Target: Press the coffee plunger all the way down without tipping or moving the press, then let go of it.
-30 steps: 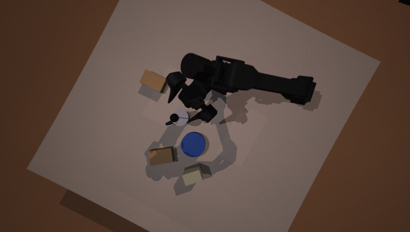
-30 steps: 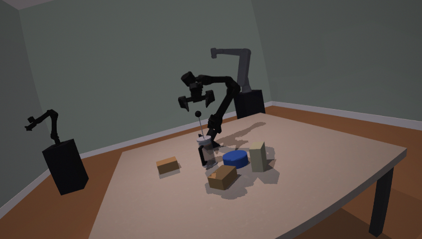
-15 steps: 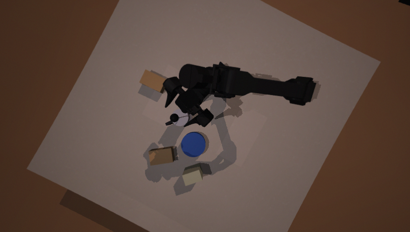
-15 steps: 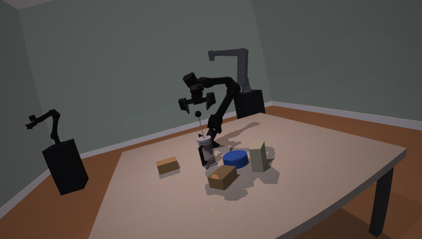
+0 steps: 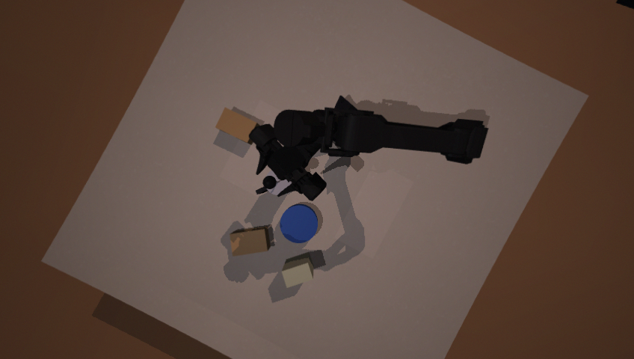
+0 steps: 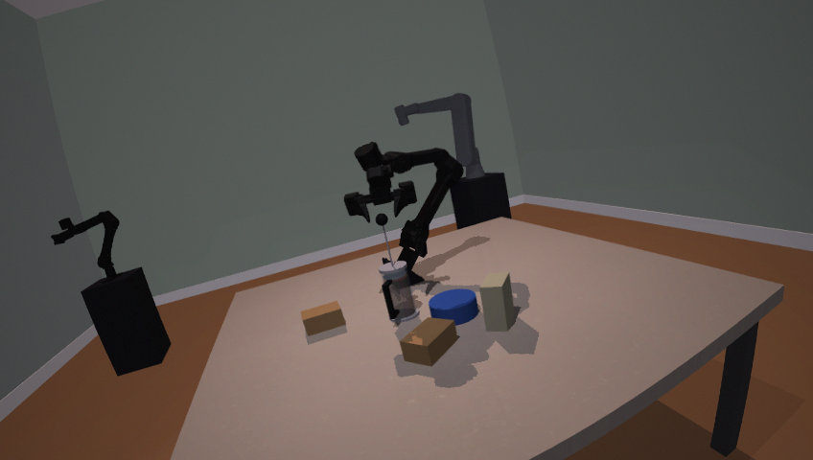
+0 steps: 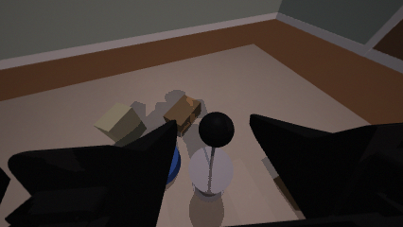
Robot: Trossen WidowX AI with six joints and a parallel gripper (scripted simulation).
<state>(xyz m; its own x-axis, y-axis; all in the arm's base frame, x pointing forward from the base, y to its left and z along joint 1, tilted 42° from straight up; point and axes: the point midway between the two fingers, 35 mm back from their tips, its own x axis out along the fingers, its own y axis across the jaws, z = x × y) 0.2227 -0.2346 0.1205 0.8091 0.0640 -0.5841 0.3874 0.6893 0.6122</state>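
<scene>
Now: gripper tip 10 mm short of the coffee press, 10 mm to the left of it and 140 mm above it. From my gripper tip the other things lie so: beige box: 220 mm ahead, 150 mm to the left, 210 mm below.
</scene>
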